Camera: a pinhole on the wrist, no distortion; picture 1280 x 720 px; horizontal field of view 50.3 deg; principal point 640.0 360.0 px. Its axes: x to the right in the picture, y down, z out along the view. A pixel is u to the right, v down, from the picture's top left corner.
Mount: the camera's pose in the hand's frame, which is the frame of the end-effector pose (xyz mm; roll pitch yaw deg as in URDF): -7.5 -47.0 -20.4 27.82 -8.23 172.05
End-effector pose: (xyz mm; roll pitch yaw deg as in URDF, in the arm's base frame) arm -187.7 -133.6 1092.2 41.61 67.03 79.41
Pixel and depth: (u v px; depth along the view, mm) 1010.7 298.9 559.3
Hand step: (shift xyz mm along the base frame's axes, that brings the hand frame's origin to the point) 217.7 427.8 248.4
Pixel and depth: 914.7 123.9 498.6
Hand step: 138.9 409.7 188.5
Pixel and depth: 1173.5 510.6 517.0
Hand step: 272.3 346.0 285.8
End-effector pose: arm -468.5 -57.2 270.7 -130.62 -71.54 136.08
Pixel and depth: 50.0 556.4 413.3
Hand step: -392.8 70.4 145.4
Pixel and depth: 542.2 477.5 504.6
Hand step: -460.3 104.7 -7.0
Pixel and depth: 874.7 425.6 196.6
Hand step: -157.9 15.6 -45.7
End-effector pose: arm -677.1 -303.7 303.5 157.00 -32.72 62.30
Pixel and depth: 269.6 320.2 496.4
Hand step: 430.5 160.8 -126.5
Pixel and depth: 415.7 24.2 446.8
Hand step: 410.8 49.0 -76.9
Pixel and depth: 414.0 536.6 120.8
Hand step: 58.1 54.8 -54.2
